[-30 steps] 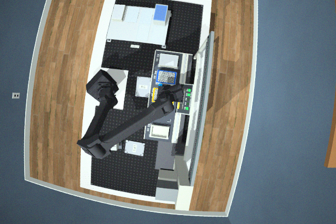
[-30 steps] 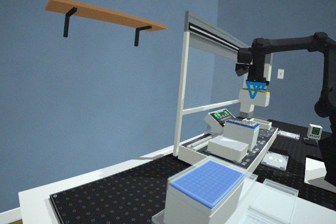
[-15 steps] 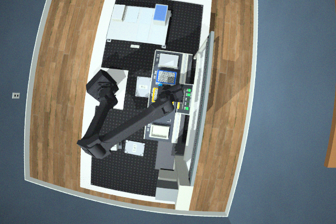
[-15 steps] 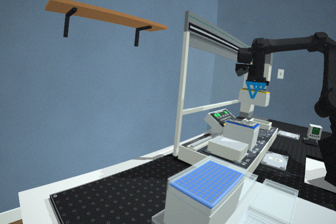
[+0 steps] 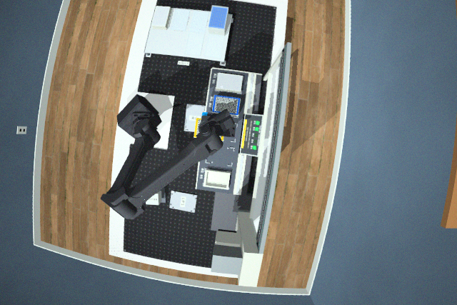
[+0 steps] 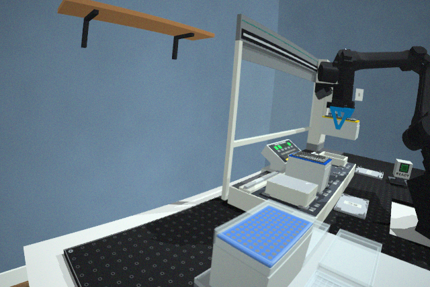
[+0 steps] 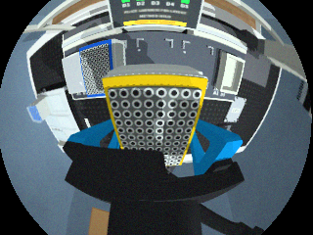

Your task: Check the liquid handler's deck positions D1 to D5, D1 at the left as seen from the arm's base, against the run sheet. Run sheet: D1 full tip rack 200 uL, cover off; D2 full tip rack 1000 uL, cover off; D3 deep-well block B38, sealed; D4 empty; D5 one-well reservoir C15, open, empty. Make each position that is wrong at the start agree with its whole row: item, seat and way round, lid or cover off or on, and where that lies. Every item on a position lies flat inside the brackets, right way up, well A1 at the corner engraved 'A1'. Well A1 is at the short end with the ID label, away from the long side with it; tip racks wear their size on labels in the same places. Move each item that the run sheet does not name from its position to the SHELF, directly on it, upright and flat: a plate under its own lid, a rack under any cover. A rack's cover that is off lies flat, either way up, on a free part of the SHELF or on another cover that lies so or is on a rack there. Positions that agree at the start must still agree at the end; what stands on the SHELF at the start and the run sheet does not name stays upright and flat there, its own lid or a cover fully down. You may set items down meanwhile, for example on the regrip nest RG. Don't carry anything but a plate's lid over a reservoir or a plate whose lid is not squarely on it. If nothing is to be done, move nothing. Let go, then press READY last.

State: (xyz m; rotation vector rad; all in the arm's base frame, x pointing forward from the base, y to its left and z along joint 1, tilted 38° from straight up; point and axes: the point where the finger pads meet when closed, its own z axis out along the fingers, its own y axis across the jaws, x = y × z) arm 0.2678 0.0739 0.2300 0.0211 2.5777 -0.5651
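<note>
My hand is 2 cm short of the white reservoir, 25 cm to the left of it and 19 cm above it. Also, from my hand: regrip nest (10 cm behind, 6 cm to the left, 25 cm below); blue-rimmed tip rack (6 cm ahead, 11 cm to the left, 13 cm below); yellow-rimmed tip rack (1 cm behind, 1 cm above).
</note>
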